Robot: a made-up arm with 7 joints.
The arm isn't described. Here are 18 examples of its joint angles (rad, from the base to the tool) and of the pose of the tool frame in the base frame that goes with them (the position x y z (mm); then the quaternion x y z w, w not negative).
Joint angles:
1: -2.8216 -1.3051 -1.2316 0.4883 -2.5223 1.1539 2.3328
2: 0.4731 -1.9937 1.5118 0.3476 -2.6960 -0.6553 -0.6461
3: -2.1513 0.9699 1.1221 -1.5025 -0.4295 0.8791 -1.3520
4: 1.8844 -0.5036 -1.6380 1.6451 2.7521 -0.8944 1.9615
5: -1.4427 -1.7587 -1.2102 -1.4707 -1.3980 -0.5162 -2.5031
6: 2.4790 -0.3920 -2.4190 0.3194 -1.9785 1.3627 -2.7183
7: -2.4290 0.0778 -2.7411 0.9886 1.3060 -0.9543 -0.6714
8: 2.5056 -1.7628 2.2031 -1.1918 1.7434 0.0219 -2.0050
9: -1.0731 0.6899 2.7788 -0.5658 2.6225 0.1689 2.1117
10: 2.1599 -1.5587 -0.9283 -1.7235 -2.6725 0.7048 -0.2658
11: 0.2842 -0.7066 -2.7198 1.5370 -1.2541 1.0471 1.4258
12: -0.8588 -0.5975 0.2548 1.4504 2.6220 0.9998 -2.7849
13: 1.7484 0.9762 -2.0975 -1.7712 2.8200 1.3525 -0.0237
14: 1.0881 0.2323 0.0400 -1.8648 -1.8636 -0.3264 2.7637
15: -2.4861 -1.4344 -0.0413 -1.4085 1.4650 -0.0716 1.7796
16: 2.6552 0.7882 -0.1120 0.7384 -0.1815 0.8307 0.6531
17: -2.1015 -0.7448 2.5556 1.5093 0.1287 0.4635 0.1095
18: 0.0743 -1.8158 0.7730 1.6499 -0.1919 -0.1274 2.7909
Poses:
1: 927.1 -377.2 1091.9 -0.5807 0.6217 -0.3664 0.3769
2: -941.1 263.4 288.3 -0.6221 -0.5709 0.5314 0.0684
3: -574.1 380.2 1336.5 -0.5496 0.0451 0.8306 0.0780
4: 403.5 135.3 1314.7 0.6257 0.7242 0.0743 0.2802
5: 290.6 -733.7 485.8 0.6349 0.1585 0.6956 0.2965
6: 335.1 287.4 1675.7 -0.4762 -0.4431 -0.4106 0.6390
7: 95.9 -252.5 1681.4 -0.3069 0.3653 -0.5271 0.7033
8: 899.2 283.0 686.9 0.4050 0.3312 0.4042 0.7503
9: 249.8 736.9 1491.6 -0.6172 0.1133 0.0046 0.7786
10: 86.0 667.1 558.5 0.6463 -0.6347 -0.1238 0.4051
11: -692.6 288.7 1057.8 0.9241 0.0468 -0.3236 0.1978
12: 44.6 -309.3 1573.5 0.2764 0.0669 0.2832 0.9159
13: -352.1 -550.6 916.6 -0.9351 -0.0899 -0.1578 0.3042
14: -143.0 162.4 1386.7 0.0249 -0.6936 -0.5414 0.4746
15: 743.4 -477.0 515.8 0.2751 0.9503 -0.0672 0.1292
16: -789.2 -425.6 1184.9 0.7771 0.4864 -0.3855 0.1049
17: 538.4 -499.7 997.4 0.2265 0.9283 0.0461 0.2913
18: -711.2 -231.3 896.0 0.2445 0.3275 -0.8781 0.2489
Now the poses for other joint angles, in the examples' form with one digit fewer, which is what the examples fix.
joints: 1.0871 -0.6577 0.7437 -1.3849 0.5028 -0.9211 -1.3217
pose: -150 730 1223 -0.879 -0.193 -0.433 0.041
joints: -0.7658 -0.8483 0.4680 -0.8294 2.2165 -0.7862 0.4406
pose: -678 -571 1257 0.463 -0.079 -0.877 0.097
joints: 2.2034 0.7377 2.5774 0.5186 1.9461 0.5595 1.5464
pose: -357 -363 1695 0.045 0.173 -0.833 0.524
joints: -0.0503 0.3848 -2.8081 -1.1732 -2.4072 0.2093 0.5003
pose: 634 -86 1426 -0.339 0.661 -0.520 0.421
